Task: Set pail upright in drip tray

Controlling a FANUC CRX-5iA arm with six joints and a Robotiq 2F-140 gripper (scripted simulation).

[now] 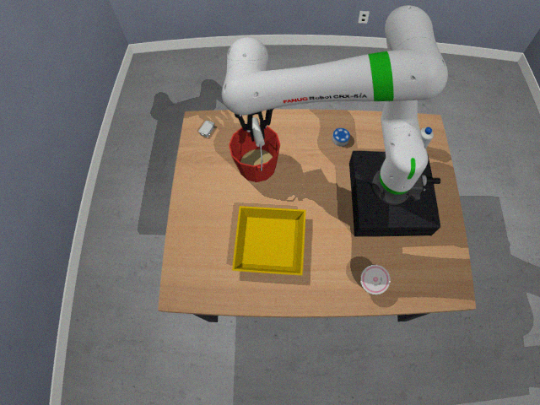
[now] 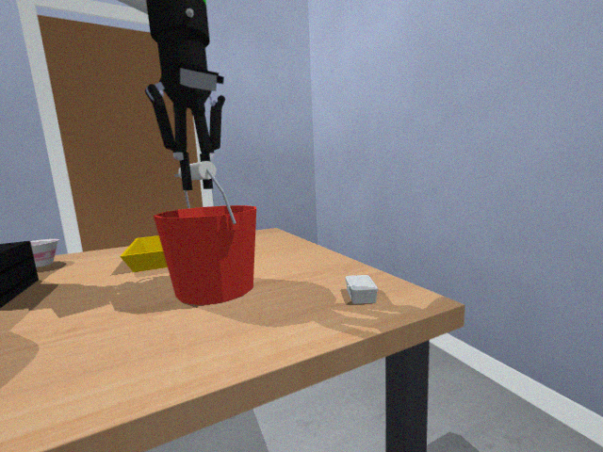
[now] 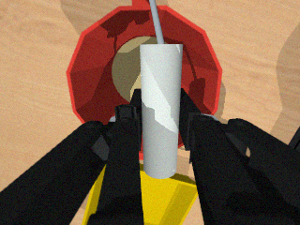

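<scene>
My gripper is now 9 cm above the red pail and 1 cm short of it. Round my hand: pail handle: 3 cm below, 1 cm ahead; yellow drip tray: 33 cm to the left, 22 cm below, 5 cm behind; small grey block: 24 cm ahead, 22 cm below, 17 cm to the right.
</scene>
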